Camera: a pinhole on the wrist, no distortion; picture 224 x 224 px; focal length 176.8 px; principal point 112.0 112.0 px. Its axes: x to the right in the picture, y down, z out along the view. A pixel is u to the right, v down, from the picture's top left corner.
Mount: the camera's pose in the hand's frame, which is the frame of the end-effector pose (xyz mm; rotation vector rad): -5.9 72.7 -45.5 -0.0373 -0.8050 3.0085
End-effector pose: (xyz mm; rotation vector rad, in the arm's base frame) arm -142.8 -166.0 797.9 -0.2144 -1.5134 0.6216
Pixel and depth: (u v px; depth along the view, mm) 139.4 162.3 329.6
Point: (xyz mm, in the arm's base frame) -282.3 -389.4 839.0
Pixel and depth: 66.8 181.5 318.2
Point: -261.4 -338.4 963.9
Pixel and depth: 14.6 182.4 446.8
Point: -327.5 -374.7 1165.9
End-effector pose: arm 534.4 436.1 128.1 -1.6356 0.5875 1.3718
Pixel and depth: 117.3 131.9 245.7
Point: 508.4 599.1 174.5
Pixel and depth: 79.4 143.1 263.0
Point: 541.5 627.7 131.4
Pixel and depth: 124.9 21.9 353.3
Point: 298.8 702.1 152.2
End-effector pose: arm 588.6 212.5 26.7 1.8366 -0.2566 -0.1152
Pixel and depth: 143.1 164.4 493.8
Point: 450.8 27.2 -350.3
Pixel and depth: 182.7 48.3 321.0
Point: 388.4 -28.7 -45.0
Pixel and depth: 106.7 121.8 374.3
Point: 541.1 -3.3 -175.3
